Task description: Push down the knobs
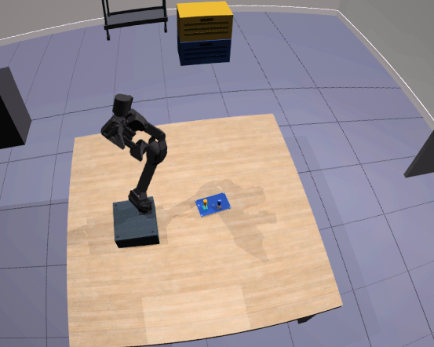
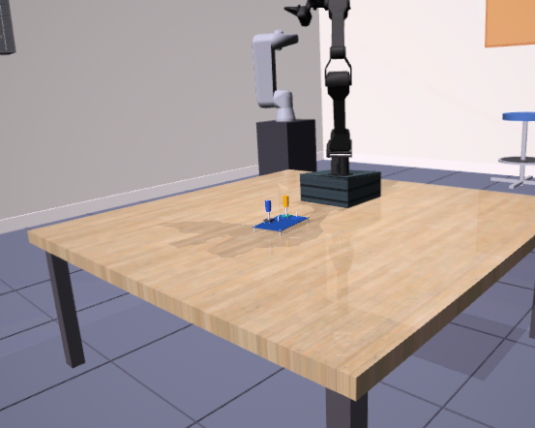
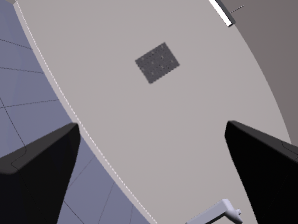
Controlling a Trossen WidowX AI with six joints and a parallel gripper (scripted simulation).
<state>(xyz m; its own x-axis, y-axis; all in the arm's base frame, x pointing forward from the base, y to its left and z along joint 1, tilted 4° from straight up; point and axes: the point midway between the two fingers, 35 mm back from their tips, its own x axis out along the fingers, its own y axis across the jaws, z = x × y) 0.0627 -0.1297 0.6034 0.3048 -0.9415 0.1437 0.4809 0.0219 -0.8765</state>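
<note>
Right now my gripper tip is 640 mm above the orange knob, 260 mm short of it and 200 mm to the right of it. The rest, counted from my gripper tip: blue knob 640 mm below, 330 mm ahead, 190 mm to the left.
</note>
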